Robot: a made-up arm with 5 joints.
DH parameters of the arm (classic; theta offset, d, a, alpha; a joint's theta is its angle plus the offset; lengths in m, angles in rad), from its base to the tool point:
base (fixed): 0 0.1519 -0.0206 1.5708
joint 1: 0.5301 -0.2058 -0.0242 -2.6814
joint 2: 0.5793 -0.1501 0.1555 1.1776
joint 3: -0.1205 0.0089 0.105 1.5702
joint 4: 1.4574 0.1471 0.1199 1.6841
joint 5: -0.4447 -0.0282 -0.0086 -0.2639
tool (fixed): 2.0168 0.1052 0 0
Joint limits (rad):
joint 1: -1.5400..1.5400
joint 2: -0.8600..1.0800
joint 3: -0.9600..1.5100
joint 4: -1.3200..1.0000
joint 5: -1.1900..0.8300
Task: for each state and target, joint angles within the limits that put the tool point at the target. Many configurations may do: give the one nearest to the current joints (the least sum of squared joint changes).
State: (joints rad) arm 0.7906 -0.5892 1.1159 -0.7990 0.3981
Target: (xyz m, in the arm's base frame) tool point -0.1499 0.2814 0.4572
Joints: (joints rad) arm 1.5400 -0.4419 1.5100 -0.4222 0.4764
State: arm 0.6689 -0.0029 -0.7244 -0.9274 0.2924
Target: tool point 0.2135 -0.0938 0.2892
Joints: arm 0.6998 0.5443 -0.8842 -0.0526 0.3556
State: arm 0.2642 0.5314 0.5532 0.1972 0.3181
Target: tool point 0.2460 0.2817 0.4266
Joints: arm 0.9548 0.2911 1.1240 0.0391 0.2521
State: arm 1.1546 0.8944 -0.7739 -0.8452 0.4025
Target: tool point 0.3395 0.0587 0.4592
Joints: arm 1.4788 0.8674 -0.0767 -0.7385 0.3232
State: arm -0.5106 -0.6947 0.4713 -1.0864 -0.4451
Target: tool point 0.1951 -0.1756 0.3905
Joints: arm 0.1679 -0.8600 -0.0305 -0.8040 -0.4647
